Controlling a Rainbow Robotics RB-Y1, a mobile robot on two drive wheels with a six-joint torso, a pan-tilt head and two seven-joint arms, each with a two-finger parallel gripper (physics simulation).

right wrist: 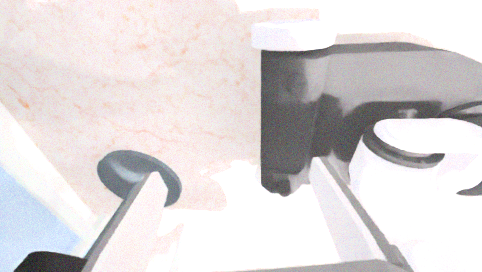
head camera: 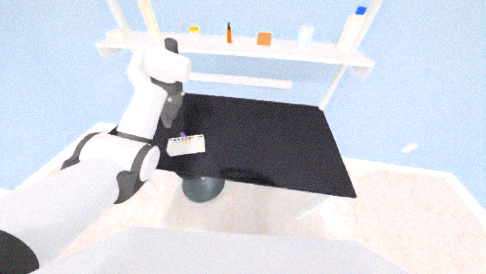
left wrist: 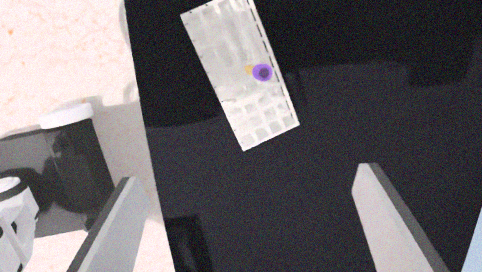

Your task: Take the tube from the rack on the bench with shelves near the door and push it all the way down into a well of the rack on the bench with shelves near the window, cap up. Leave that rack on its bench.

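Frame: origin at the robot's base, x ahead, y left, z up, level; metres.
Seen in the pictures: left gripper, between the fingertips: (head camera: 173, 116) (left wrist: 247, 184); right gripper, between the fingertips: (right wrist: 235, 174); robot's base, origin of its link: (left wrist: 96, 164).
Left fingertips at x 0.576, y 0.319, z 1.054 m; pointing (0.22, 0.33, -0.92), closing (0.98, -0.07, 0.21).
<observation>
Offsets run from my left fingertips to a thing's top centre. "pt": to the spot under its first point. Level surfaces: height alone.
A white rack @(dx +0.047, dy +0.031, dz -0.234 m) (head camera: 195, 146) (left wrist: 212, 57) with rows of square wells sits on the black bench top @(dz -0.291 m) (head camera: 265, 145) (left wrist: 350, 115). A tube @(dx +0.058, dy +0.033, dz -0.172 m) (head camera: 183, 134) (left wrist: 262, 72) with a purple cap and some yellow below it stands in the rack, cap up, near one long edge. My left gripper (head camera: 167, 124) (left wrist: 247, 184) is open and empty above the bench; in the left wrist view the rack and tube lie beyond its fingertips, not between them. My right gripper (right wrist: 235, 174) is open and empty, away from the rack. A second rack does not show.
A white shelf @(dz +0.166 m) (head camera: 225, 49) above the bench holds an orange bottle @(pt dx +0.467, dy -0.196, dz +0.202 m) (head camera: 229, 35), an orange-brown box @(pt dx +0.450, dy -0.388, dz +0.194 m) (head camera: 264, 39) and other containers. A round dark stool (head camera: 202, 190) (right wrist: 112, 170) stands at the bench's front edge. Parts of the robot's base (right wrist: 287, 120) show below the right gripper.
</observation>
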